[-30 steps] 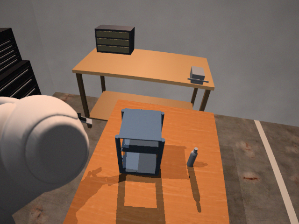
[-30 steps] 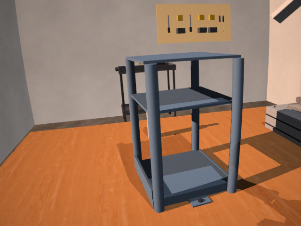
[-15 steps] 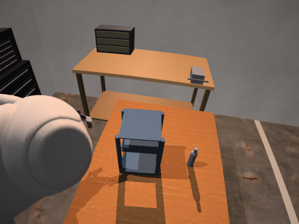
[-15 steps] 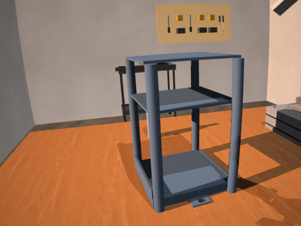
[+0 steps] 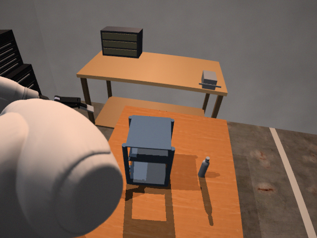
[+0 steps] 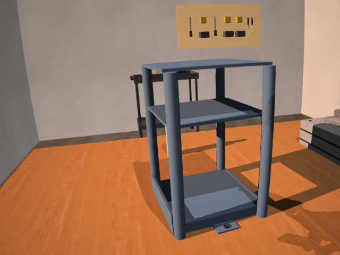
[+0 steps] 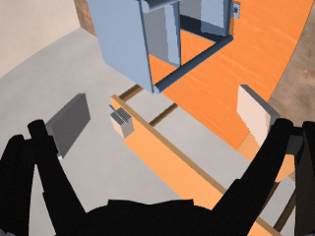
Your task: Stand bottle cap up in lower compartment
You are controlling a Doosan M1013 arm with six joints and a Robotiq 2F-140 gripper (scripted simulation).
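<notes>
Now: hand 17 cm short of the grey bottle, 61 cm to the left of it and 37 cm above it. Also, from my hand: shelving unit 13 cm ahead, 28 cm to the right, 31 cm below.
</notes>
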